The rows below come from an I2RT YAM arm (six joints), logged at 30 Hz.
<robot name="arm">
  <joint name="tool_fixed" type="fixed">
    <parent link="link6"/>
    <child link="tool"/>
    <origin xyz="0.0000 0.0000 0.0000" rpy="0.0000 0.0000 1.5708"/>
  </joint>
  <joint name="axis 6" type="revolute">
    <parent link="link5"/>
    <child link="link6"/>
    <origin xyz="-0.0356 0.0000 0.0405" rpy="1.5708 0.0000 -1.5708"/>
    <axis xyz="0 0 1"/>
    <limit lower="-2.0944" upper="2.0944"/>
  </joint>
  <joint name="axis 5" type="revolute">
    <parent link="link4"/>
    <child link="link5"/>
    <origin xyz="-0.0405 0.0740 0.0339" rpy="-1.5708 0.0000 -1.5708"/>
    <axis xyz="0 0 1"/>
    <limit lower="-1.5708" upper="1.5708"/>
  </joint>
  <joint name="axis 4" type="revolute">
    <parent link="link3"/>
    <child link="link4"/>
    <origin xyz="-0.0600 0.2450 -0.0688"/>
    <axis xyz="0 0 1"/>
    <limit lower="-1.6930" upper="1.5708"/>
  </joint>
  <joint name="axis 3" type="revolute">
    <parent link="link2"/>
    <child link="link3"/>
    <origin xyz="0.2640 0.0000 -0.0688" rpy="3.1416 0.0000 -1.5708"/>
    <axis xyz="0 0 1"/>
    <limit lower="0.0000" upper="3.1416"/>
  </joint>
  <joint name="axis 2" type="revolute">
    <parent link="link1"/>
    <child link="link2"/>
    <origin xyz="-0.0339 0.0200 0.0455" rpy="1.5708 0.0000 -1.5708"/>
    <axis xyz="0 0 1"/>
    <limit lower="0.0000" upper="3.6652"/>
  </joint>
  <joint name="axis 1" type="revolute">
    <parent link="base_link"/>
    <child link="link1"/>
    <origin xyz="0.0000 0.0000 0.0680" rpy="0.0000 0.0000 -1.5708"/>
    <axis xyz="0 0 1"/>
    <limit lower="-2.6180" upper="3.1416"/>
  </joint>
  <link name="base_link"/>
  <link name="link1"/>
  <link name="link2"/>
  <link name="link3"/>
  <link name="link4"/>
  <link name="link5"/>
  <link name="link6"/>
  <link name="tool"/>
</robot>
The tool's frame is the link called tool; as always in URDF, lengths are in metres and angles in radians.
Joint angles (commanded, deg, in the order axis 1, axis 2, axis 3, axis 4, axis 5, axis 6), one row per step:
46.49 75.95 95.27 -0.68 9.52 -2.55
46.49 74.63 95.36 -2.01 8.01 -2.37
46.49 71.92 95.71 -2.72 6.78 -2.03
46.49 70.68 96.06 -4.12 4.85 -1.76
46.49 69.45 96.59 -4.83 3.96 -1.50
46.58 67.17 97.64 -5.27 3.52 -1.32
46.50 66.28 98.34 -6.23 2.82 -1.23
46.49 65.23 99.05 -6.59 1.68 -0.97
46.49 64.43 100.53 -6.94 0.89 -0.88
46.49 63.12 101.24 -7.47 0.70 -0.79
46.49 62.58 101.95 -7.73 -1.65 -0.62
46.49 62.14 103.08 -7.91 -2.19 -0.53
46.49 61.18 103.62 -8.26 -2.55 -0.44
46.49 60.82 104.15 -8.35 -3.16 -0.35
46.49 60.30 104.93 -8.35 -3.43 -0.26
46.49 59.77 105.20 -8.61 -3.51 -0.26
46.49 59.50 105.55 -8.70 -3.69 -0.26
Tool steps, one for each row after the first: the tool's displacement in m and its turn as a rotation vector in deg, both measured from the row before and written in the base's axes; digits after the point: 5 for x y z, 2 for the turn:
-0.00704 -0.00607 0.00380 -0.14 -0.30 1.49
-0.01522 -0.01493 0.01155 1.67 -1.72 1.27
-0.00759 -0.00627 0.00404 -0.15 -0.47 1.90
-0.00798 -0.00761 0.00588 0.71 -0.80 0.92
-0.01549 -0.01547 0.01198 2.10 -2.01 0.57
-0.00646 -0.00658 0.00442 0.31 -0.60 0.59
-0.00822 -0.00767 0.00573 0.83 -1.17 1.13
-0.00904 -0.00881 0.00831 1.20 -1.54 0.74
-0.00954 -0.00988 0.00542 1.07 -1.04 0.21
-0.00627 -0.00448 0.00383 -0.02 -1.46 2.10
-0.00631 -0.00616 0.00537 0.86 -1.11 0.50
-0.00743 -0.00750 0.00347 0.75 -0.88 0.35
-0.00414 -0.00381 0.00260 0.39 -0.75 0.55
-0.00589 -0.00596 0.00389 0.88 -0.95 0.27
-0.00399 -0.00413 0.00143 0.36 -0.41 0.06
-0.00286 -0.00285 0.00156 0.31 -0.44 0.14

